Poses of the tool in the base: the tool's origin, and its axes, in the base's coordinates. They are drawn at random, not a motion.
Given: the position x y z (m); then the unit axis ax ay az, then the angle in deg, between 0 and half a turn.
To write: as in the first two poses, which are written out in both.
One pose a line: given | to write
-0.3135 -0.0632 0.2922 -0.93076 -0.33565 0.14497 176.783 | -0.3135 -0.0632 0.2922 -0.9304 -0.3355 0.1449 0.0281
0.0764 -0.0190 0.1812 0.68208 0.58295 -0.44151 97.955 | 0.0764 -0.0190 0.1812 0.5146 0.4398 -0.3331 0.6564
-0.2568 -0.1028 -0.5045 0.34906 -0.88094 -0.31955 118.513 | -0.2568 -0.1028 -0.5045 0.3000 -0.7571 -0.2746 0.5112
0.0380 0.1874 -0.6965 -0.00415 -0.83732 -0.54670 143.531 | 0.0380 0.1874 -0.6965 -0.0039 -0.7953 -0.5192 0.3129
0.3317 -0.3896 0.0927 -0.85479 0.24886 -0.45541 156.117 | 0.3317 -0.3896 0.0927 -0.8363 0.2435 -0.4456 0.2069
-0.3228 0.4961 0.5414 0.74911 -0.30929 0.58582 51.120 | -0.3228 0.4961 0.5414 0.3232 -0.1334 0.2528 0.9021
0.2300 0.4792 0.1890 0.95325 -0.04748 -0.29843 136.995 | 0.2300 0.4792 0.1890 0.8869 -0.0442 -0.2777 0.3665
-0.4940 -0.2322 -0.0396 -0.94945 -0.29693 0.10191 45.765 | -0.4940 -0.2322 -0.0396 -0.3692 -0.1155 0.0396 0.9213
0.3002 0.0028 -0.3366 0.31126 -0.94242 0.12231 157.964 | 0.3002 0.0028 -0.3366 0.3055 -0.9250 0.1201 0.1911
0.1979 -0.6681 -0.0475 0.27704 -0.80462 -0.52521 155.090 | 0.1979 -0.6681 -0.0475 0.2705 -0.7857 -0.5128 0.2157
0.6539 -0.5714 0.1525 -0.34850 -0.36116 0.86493 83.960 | 0.6539 -0.5714 0.1525 -0.2331 -0.2416 0.5785 0.7434
